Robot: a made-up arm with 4 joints.
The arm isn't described. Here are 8 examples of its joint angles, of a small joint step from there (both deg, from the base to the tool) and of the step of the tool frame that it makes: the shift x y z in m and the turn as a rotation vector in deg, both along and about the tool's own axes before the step.
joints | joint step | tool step
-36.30 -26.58 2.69 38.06 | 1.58 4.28 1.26 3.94 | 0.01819 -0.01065 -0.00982 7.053 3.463 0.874
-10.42 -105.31 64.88 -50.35 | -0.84 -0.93 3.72 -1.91 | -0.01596 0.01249 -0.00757 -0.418 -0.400 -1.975
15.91 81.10 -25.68 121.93 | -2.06 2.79 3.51 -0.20 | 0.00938 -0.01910 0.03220 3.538 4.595 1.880
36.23 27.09 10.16 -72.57 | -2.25 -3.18 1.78 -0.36 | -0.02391 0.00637 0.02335 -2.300 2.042 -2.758
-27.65 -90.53 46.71 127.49 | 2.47 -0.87 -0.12 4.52 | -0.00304 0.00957 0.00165 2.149 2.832 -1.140
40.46 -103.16 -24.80 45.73 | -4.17 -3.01 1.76 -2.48 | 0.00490 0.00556 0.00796 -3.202 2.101 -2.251
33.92 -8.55 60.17 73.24 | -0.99 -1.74 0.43 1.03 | -0.00794 -0.00093 -0.00301 1.021 -1.132 0.960
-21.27 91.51 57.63 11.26 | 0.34 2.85 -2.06 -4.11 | 0.00784 -0.01124 0.00121 -3.151 1.244 1.796
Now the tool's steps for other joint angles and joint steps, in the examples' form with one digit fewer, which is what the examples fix.
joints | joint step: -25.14 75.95 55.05 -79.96 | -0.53 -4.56 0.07 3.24
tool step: 0.0010 -0.0155 0.0219 -1.74 0.44 -1.21
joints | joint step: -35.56 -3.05 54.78 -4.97 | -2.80 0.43 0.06 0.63
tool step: -0.0132 0.0037 -0.0124 1.91 -1.68 -2.04
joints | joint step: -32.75 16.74 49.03 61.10 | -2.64 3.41 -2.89 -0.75
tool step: 0.0074 -0.0088 0.0015 0.59 1.04 0.50
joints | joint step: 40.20 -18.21 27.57 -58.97 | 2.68 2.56 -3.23 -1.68
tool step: 0.0372 -0.0241 -0.0102 -1.23 -2.19 5.56
